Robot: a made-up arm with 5 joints.
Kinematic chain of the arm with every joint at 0, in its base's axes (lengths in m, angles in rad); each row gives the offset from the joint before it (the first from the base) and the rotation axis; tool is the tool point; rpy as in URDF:
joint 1: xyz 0.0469 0 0.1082 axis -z
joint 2: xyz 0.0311 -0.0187 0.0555 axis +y
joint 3: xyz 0.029 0 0.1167 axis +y
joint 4: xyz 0.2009 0 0.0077 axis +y
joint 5: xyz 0.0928 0.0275 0 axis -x
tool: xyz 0 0 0 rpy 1.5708 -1.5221 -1.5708
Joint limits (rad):
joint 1: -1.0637..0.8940
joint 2: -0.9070..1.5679
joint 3: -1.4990..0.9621
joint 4: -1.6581..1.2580
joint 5: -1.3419..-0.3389
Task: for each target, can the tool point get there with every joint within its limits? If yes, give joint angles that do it. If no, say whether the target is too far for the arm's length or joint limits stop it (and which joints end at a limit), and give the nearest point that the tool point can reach.
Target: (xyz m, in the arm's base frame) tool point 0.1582 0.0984 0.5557
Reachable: yes | joints -0.6650 -0.1772 -0.9261 -0.1884 -0.9477
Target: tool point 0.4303 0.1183 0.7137
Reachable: no: too far | nearest point 0.2976 0.0774 0.5073 | short by 0.249 m
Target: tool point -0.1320 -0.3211 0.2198
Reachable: no: joint limits stop it (at a limit: joint 1, joint 2, joint 3) | nearest point -0.0886 -0.2258 0.3225 | short by 0.147 m
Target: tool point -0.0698 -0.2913 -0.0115
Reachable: no: joint limits stop it (at a limit: joint 1, joint 2, joint 3) | nearest point -0.0116 -0.0872 0.0057 | short by 0.213 m
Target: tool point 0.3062 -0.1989 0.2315
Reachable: yes | joints 0.6812 -0.1900 0.4050 -0.0319 -1.0981
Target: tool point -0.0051 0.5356 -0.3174
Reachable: no: too far | nearest point 0.1890 0.2739 -0.1111 | short by 0.386 m
